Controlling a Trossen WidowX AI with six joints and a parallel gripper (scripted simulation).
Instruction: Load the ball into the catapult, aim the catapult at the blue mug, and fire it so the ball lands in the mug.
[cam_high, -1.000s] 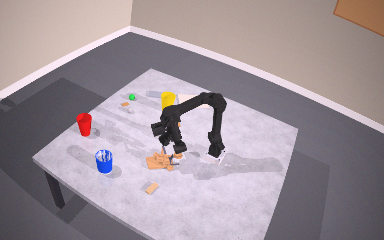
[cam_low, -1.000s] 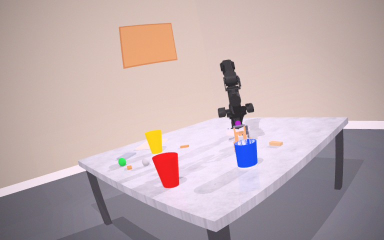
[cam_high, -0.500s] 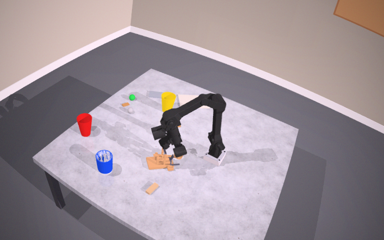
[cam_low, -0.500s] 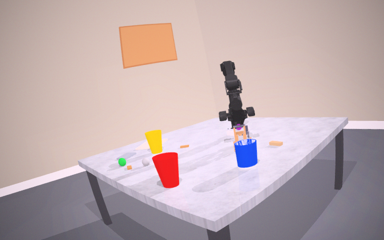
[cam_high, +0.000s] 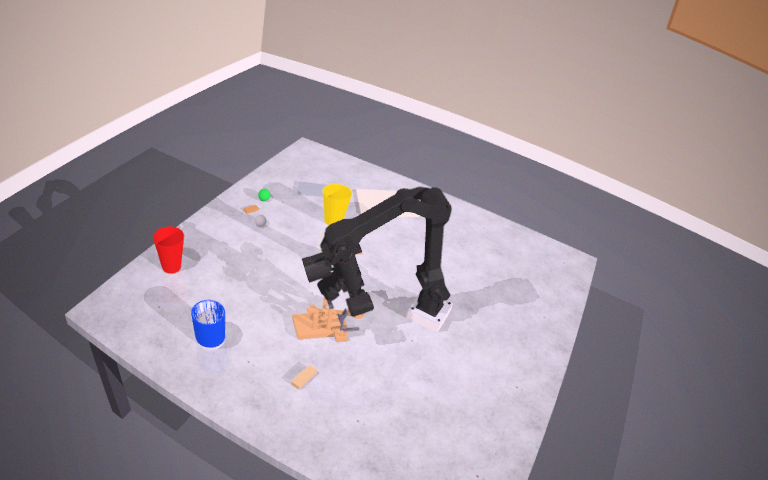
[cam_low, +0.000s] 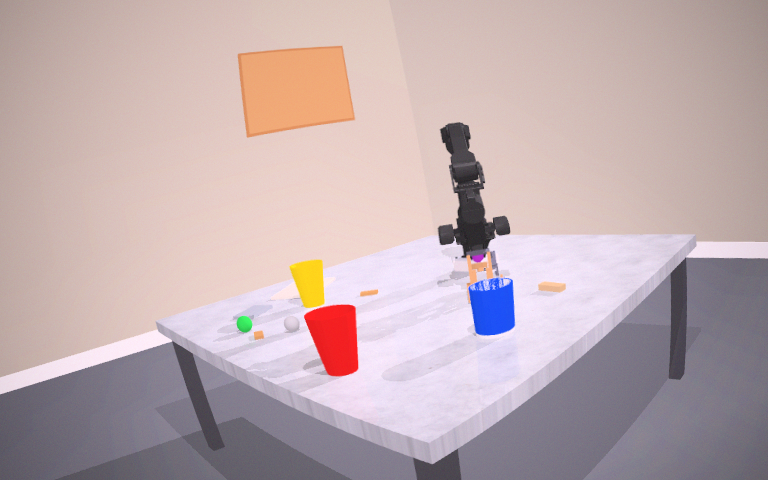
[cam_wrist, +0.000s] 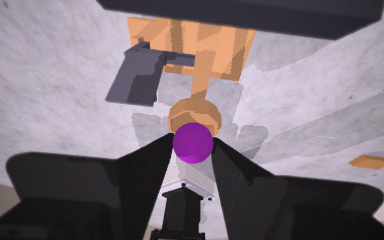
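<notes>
Now: the purple ball 1 cm above my gripper tip. From my gripper tip the other things lie so: wooden catapult (5 cm to the left, 3 cm ahead, 2 cm below); blue mug (30 cm to the left, 28 cm ahead, 4 cm below); yellow cup (36 cm to the right, 30 cm ahead, 4 cm below).
</notes>
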